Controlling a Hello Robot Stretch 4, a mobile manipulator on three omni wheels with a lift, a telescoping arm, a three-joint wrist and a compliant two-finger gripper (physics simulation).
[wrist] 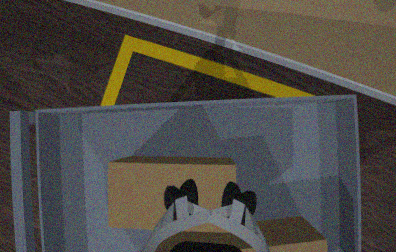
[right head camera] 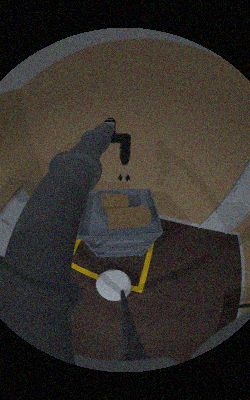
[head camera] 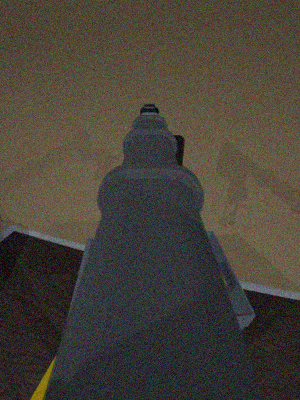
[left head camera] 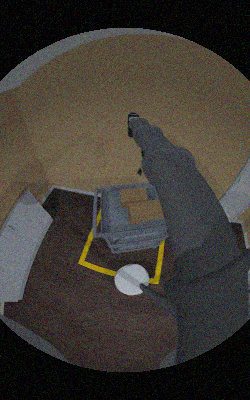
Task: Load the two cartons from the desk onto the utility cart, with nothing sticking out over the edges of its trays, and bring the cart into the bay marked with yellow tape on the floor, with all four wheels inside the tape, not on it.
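Places are measured from the robot's base along level axes (x ahead, y left, z up), in metres.
Where they show: gripper, fingertip midpoint: (wrist: 210, 195) (right head camera: 123, 180) (left head camera: 142, 174); robot's base at its link origin: (right head camera: 113, 284) (left head camera: 130, 278).
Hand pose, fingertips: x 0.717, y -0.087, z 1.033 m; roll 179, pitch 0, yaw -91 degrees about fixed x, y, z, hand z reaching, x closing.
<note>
Each offset is from my fingertips to the centre of the thing.
The grey utility cart (left head camera: 140, 239) (right head camera: 120, 239) (wrist: 50, 175) stands over the bay of yellow tape (head camera: 42, 382) (left head camera: 89, 245) (right head camera: 146, 267) (wrist: 170, 60). Its handle side is at the left in the wrist view. The smaller carton @(dz -0.208, dx -0.045, dy +0.065 m) (left head camera: 135, 194) (right head camera: 114, 201) (wrist: 150, 190) and the longer carton @(dz -0.208, dx -0.182, dy -0.045 m) (left head camera: 146, 212) (right head camera: 129, 218) (wrist: 295, 235) lie in its top tray, inside the rim where they show. My gripper (right head camera: 124, 177) (wrist: 210, 195) is open and empty, its fingers partly apart above the tray. The cart's wheels are hidden, so their place relative to the tape cannot be told.
A white round disc (left head camera: 132, 279) (right head camera: 114, 285) with a dark rod covers part of the near tape. A tan wall (head camera: 150, 60) with a pale baseboard rises behind the cart. White furniture (left head camera: 22, 250) stands at the left. My extended arm (head camera: 150, 280) hides much of the head camera view.
</note>
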